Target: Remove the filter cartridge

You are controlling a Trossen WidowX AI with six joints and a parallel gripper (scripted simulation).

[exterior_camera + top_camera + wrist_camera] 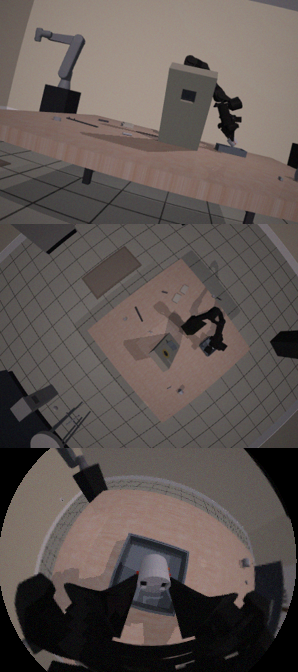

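Right now the round filter cartridge is right at my gripper tip. Round my gripper tip: grey service panel 390 mm ahead, 260 mm to the right, 90 mm above; then blue-grey tray 60 mm below, 10 mm to the left.
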